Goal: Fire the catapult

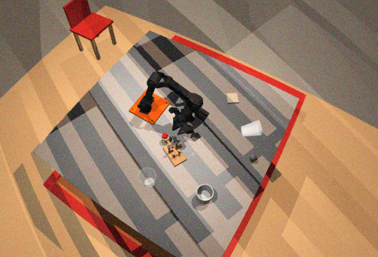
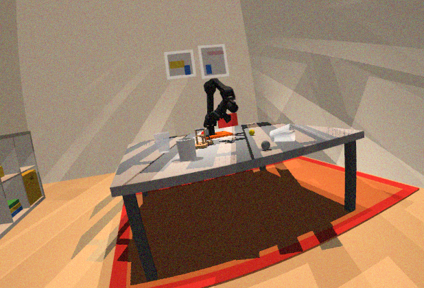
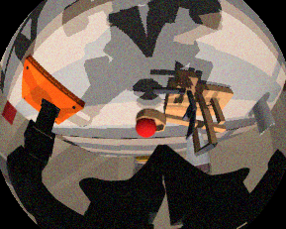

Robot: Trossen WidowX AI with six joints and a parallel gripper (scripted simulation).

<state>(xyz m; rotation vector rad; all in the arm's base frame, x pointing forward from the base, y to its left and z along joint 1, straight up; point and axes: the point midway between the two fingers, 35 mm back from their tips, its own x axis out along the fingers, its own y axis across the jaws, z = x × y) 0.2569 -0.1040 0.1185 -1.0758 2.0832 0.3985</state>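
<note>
Right now the red ball is 50 mm below my gripper tip, 40 mm behind it and 30 mm to the right of it. The rest, counted from my gripper tip: yellow ball 280 mm to the left, 90 mm below, 50 mm ahead; wooden catapult 60 mm below, 50 mm to the right, 20 mm ahead; white mug 290 mm ahead, 280 mm to the right, 80 mm below.
</note>
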